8 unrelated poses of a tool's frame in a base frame.
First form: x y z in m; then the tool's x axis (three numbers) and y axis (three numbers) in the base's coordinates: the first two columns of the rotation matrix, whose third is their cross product.
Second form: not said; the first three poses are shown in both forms.
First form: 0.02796, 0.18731, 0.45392, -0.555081, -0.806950, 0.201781, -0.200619, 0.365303, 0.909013
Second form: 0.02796, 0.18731, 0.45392, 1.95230, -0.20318, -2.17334
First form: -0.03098, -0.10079, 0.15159, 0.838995, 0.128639, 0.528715, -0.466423, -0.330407, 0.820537
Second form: -0.03098, -0.10079, 0.15159, 1.82958, -0.55709, 0.15214
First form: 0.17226, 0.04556, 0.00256, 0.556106, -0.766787, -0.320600, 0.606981, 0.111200, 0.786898
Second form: 0.17226, 0.04556, 0.00256, 0.98045, 0.32636, -0.94333
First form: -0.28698, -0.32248, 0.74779, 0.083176, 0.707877, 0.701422, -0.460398, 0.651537, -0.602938
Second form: -0.28698, -0.32248, 0.74779, -1.00832, -0.77739, 1.45383
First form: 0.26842, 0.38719, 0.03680, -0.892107, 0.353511, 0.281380, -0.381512, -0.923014, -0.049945
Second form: 0.26842, 0.38719, 0.03680, -0.05207, -0.28523, 2.76431
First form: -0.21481, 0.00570, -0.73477, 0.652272, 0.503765, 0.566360, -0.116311, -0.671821, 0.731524
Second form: -0.21481, 0.00570, -0.73477, 2.04948, -0.60208, 0.65764
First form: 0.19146, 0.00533, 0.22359, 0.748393, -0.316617, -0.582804, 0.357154, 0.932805, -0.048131
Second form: 0.19146, 0.00533, 0.22359, -0.05926, 0.62218, -0.40023
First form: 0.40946, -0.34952, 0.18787, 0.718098, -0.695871, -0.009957, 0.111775, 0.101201, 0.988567
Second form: 0.40946, -0.34952, 0.18787, 1.41976, 0.00996, -0.76968
